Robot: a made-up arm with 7 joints.
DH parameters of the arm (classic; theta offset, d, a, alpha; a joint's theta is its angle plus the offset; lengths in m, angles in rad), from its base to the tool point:
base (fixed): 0 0.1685 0.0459 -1.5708
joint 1: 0 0.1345 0.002 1.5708
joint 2: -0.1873 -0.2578 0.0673 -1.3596
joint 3: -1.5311 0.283 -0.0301 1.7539
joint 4: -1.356 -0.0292 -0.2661 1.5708
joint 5: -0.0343 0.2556 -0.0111 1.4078
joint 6: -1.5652 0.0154 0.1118 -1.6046
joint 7: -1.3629 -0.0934 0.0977 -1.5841
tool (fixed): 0.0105 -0.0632 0 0
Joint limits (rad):
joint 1: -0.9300..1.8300
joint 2: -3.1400..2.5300
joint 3: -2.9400..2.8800
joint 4: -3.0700..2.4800
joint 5: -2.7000..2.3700
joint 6: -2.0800..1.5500
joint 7: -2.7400..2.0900
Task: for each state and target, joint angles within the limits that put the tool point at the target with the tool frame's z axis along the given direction. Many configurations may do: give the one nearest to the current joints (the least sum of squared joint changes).
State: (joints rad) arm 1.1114 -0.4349 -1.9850 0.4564 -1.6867 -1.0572 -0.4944
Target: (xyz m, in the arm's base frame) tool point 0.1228 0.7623 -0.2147 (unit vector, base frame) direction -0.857 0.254 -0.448
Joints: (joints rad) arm 1.1519 0.3681 -1.9811 -0.1106 -1.6587 -1.2291 -0.4521
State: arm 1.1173 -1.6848 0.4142 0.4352 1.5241 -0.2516 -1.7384
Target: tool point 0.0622 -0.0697 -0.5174 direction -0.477 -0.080 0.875
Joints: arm 0.5607 -2.0299 0.5803 0.4617 1.5641 -0.0095 -1.2955
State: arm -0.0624 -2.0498 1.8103 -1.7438 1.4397 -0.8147 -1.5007
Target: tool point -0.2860 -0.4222 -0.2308 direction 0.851 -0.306 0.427
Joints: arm 0.0616 -2.8828 2.1292 -2.1058 1.4038 -0.8401 -1.7478
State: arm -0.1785 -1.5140 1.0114 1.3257 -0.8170 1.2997 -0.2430
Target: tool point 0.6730 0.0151 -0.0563 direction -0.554 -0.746 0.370
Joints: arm -0.8528 -1.6868 0.4982 1.2309 -0.5370 1.2806 0.0123
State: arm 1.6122 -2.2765 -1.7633 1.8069 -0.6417 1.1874 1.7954
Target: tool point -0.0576 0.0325 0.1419 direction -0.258 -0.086 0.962
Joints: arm 1.8300 -2.6823 -2.3788 1.9043 -0.3945 1.4593 2.0900
